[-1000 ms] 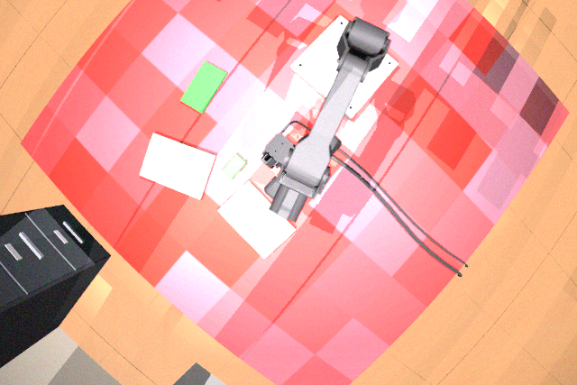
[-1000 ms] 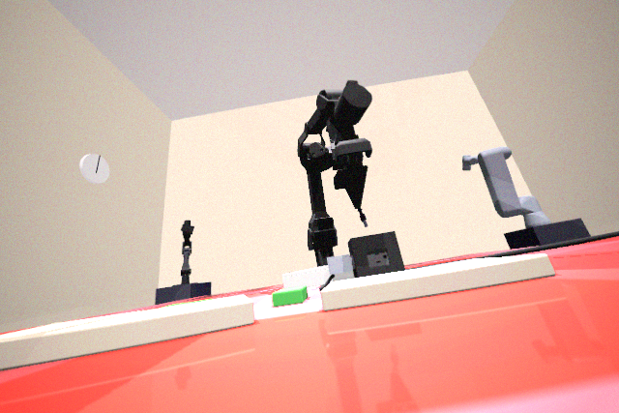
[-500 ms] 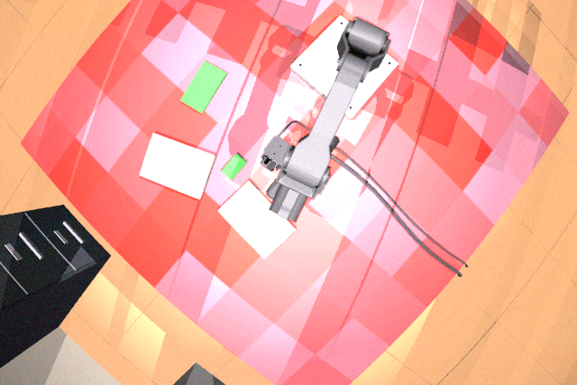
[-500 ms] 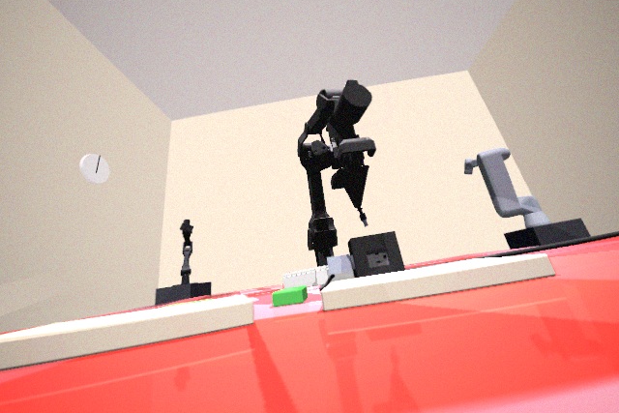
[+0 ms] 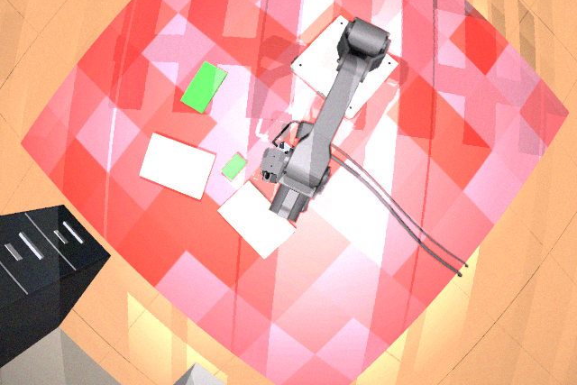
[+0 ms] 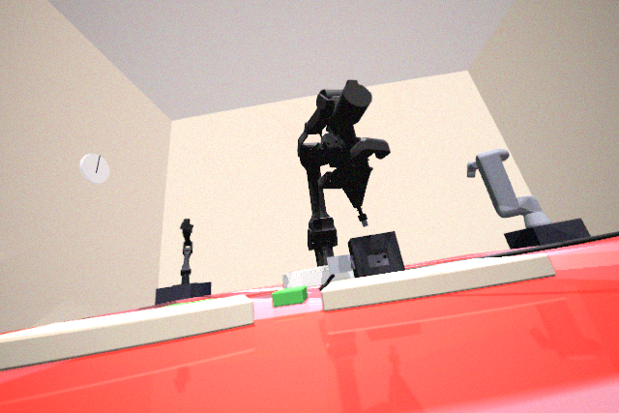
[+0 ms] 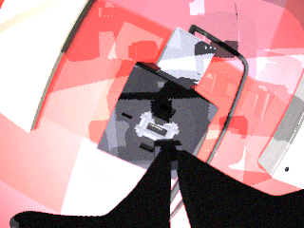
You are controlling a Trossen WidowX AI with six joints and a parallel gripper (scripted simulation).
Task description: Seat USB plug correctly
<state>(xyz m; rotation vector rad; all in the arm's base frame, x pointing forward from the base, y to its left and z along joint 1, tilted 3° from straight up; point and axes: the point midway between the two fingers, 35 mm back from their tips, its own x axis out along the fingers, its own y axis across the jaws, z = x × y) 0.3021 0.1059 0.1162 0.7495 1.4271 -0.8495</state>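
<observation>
Now: gripper tip 20 mm above the USB plug. From my gripper tip the other things lie so: green block: 120 mm ahead, 120 mm to the right, 130 mm below; then green card: 40 mm ahead, 340 mm to the right, 130 mm below.
</observation>
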